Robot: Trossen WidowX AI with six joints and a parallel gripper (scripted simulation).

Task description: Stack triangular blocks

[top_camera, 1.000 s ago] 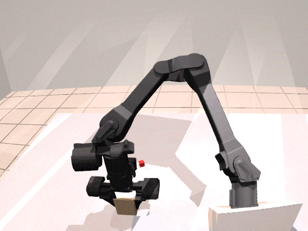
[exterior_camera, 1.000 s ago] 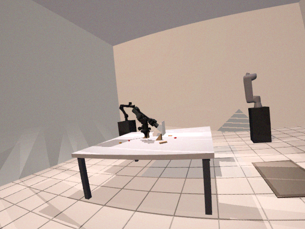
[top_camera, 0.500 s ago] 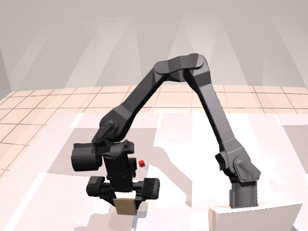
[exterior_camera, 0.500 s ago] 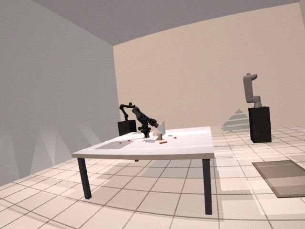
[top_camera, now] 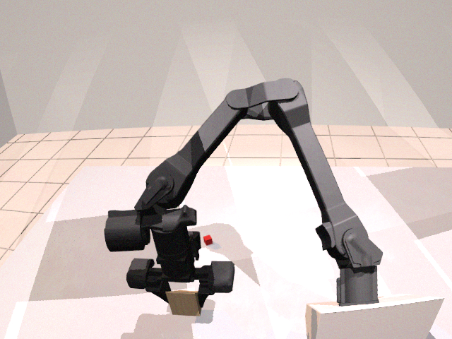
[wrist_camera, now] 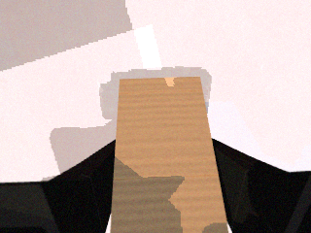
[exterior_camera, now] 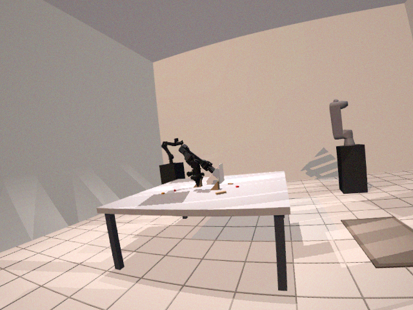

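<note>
Now: gripper tip 1 cm to the right of the tan triangular block and 1 cm below it. From my gripper tip the other things lie so: wooden stick (25 cm to the left, 15 cm ahead, 3 cm below); then small red cube (23 cm to the right, 3 cm below, 3 cm ahead).
</note>
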